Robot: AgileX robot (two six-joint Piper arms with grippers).
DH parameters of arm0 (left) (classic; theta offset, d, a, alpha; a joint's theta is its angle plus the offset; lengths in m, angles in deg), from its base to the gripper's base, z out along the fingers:
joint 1: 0 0.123 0 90
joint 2: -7.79 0 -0.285 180
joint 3: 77.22 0 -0.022 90
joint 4: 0 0.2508 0 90
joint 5: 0 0 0.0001 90
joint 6: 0 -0.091 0 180
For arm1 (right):
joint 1: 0 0.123 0 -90
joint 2: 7.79 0 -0.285 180
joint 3: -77.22 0 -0.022 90
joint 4: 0 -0.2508 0 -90
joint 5: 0 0 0.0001 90
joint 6: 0 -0.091 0 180
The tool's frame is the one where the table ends.
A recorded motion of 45 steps. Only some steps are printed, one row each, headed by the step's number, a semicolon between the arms.
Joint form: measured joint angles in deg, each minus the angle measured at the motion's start. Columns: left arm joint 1, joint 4, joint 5, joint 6, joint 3, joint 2; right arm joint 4, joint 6, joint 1, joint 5, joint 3, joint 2.
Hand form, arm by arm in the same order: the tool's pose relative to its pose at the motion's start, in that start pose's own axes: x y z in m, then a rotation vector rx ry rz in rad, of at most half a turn. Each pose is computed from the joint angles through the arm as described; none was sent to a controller.
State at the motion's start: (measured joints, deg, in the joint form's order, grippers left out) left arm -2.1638 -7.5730 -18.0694 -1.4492 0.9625 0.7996; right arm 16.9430 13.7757 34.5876 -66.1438 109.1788 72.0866
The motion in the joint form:
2: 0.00 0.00 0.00 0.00 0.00 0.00; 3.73 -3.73 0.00 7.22 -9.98 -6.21
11: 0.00 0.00 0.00 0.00 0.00 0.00; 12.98 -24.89 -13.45 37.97 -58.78 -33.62
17: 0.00 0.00 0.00 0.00 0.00 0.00; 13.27 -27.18 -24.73 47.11 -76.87 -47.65
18: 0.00 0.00 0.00 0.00 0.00 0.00; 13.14 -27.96 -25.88 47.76 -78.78 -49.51
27: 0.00 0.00 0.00 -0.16 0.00 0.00; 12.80 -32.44 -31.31 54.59 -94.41 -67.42
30: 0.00 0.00 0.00 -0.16 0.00 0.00; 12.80 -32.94 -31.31 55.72 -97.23 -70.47
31: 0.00 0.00 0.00 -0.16 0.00 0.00; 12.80 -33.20 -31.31 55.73 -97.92 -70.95
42: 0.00 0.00 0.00 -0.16 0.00 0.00; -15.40 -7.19 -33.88 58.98 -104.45 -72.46
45: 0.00 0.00 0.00 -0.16 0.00 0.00; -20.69 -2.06 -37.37 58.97 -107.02 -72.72
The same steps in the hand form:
2: 0.0000 0.0000 0.0000 0.0000 0.0000 0.0000; 0.0190 0.0008 -0.0094 0.0601 -0.0524 0.0162
11: 0.0000 0.0000 0.0000 0.0000 0.0000 0.0000; 0.1654 0.0299 -0.0157 0.2603 -0.1654 0.2138
17: 0.0000 0.0000 0.0000 0.0000 0.0000 0.0000; 0.2376 0.0528 -0.0283 0.3968 -0.1887 0.2617
18: 0.0000 0.0000 0.0000 0.0000 0.0000 0.0000; 0.2455 0.0564 -0.0302 0.4115 -0.1947 0.2790
27: 0.0000 0.0000 0.0000 0.0000 0.0000 0.0028; 0.3039 0.0939 -0.0404 0.4880 -0.3338 0.3452
30: 0.0000 0.0000 0.0000 0.0000 0.0000 0.0028; 0.3140 0.1010 -0.0387 0.4853 -0.3590 0.3477
31: 0.0000 0.0000 0.0000 0.0000 0.0000 0.0028; 0.3170 0.1026 -0.0373 0.4832 -0.3568 0.3525
42: 0.0000 0.0000 0.0000 0.0000 0.0000 0.0028; 0.3401 0.1188 -0.0178 0.4215 -0.3256 0.3780
45: 0.0000 0.0000 0.0000 0.0000 0.0000 0.0028; 0.3530 0.1223 -0.0107 0.4543 -0.2723 0.3951

